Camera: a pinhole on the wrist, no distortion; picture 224 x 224 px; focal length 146.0 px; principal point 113.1 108.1 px. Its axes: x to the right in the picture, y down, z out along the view. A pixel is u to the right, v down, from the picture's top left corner.
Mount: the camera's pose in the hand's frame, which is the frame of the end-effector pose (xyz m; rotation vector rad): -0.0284 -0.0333 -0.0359 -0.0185 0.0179 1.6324
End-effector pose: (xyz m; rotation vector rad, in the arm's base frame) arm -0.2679 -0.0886 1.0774 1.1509 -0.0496 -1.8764
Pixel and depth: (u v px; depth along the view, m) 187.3 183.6 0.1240
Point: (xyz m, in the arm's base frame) -0.2968 -0.0711 1.2058
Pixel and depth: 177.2 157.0 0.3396
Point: -0.3846 -0.1676 1.4041
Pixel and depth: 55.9 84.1 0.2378
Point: -0.4978 -0.1101 1.1279
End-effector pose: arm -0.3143 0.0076 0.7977 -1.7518 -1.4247 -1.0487
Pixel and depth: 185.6 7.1 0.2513
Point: -0.1568 0.2319 0.8177
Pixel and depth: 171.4 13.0 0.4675
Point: -0.0322 0.4600 0.8270
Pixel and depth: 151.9 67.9 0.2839
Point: -0.2125 0.2290 0.7200
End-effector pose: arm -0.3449 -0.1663 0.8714 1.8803 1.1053 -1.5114
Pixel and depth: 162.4 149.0 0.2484
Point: -0.4276 -0.3890 0.9068
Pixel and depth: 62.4 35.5 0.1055
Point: -0.4359 -0.1779 0.8346
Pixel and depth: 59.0 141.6 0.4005
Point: -0.7060 -0.3861 0.8980
